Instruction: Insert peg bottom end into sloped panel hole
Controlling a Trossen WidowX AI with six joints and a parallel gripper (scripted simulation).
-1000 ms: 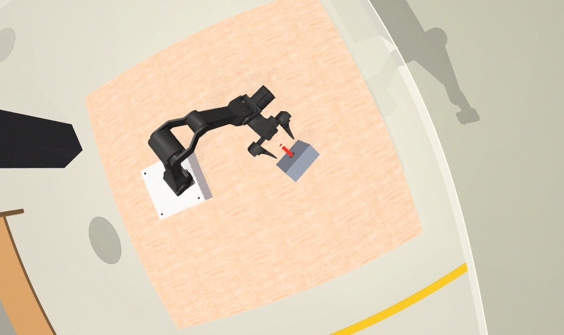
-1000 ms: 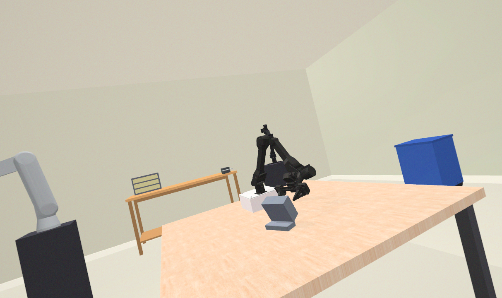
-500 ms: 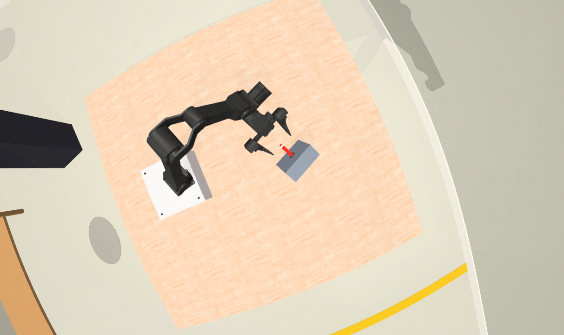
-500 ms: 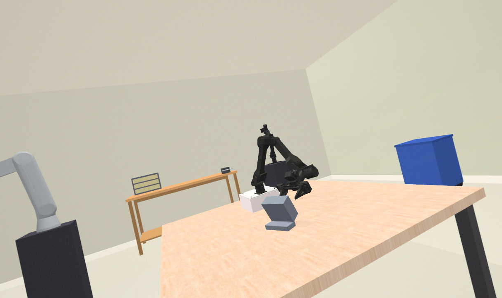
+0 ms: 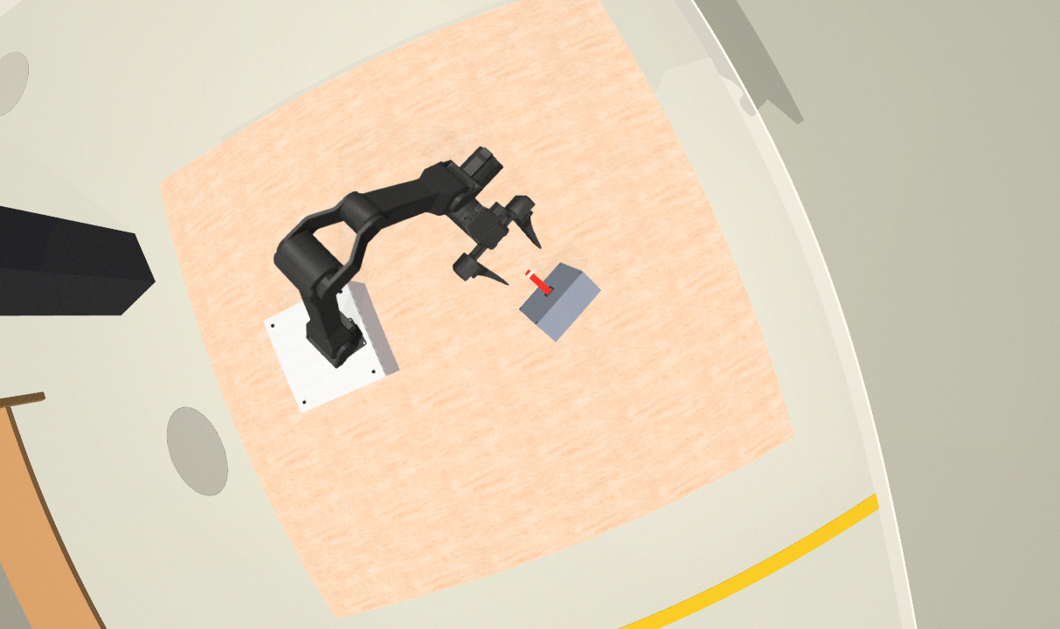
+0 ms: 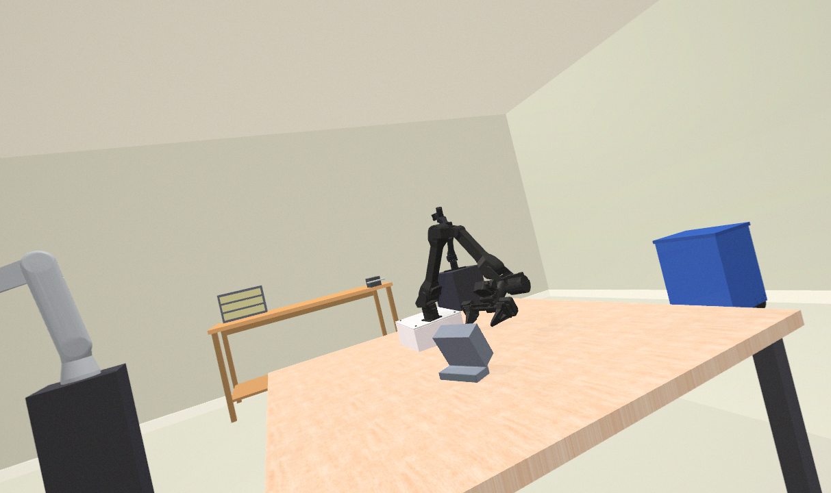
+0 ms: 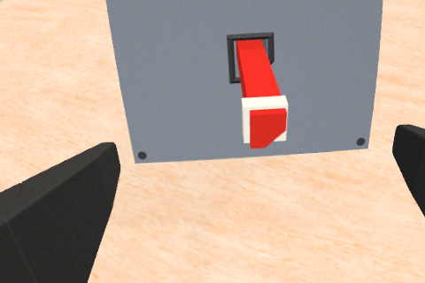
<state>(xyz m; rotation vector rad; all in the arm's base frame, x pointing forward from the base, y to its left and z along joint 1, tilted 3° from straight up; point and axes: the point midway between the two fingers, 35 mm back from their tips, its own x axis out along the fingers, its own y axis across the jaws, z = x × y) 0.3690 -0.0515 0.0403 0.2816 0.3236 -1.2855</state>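
The red peg is 30 mm to the right of my gripper tip and 10 mm below it. From my gripper tip the other things lie so: grey sloped panel: 20 mm ahead, 90 mm to the right, 30 mm below.
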